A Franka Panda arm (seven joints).
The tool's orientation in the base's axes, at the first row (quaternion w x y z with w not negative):
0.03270, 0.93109, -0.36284, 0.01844
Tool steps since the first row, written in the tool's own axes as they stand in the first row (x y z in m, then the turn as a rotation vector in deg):
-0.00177, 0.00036, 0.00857, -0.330, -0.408, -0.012
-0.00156, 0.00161, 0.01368, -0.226, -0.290, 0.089
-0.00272, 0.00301, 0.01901, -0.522, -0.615, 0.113
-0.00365, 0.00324, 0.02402, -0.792, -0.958, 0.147
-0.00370, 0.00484, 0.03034, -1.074, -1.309, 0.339
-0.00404, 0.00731, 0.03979, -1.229, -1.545, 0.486
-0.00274, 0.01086, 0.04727, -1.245, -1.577, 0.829
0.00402, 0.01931, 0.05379, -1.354, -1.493, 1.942
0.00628, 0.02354, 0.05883, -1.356, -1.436, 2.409
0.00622, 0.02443, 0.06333, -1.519, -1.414, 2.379
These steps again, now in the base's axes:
-0.00146, 0.00029, -0.00863, 0.033, 0.523, -0.027
-0.00209, -0.00115, -0.01366, 0.031, 0.359, -0.116
-0.00384, -0.00179, -0.01897, 0.033, 0.795, -0.172
-0.00462, -0.00170, -0.02401, 0.067, 1.227, -0.238
-0.00568, -0.00331, -0.03024, 0.099, 1.661, -0.463
-0.00750, -0.00560, -0.03957, 0.146, 1.928, -0.629
-0.00887, -0.00964, -0.04678, 0.160, 1.937, -0.974
-0.00954, -0.02089, -0.05249, 0.035, 1.866, -2.086
-0.01069, -0.02590, -0.05718, 0.000, 1.790, -2.549
-0.01129, -0.02684, -0.06163, -0.136, 1.886, -2.528

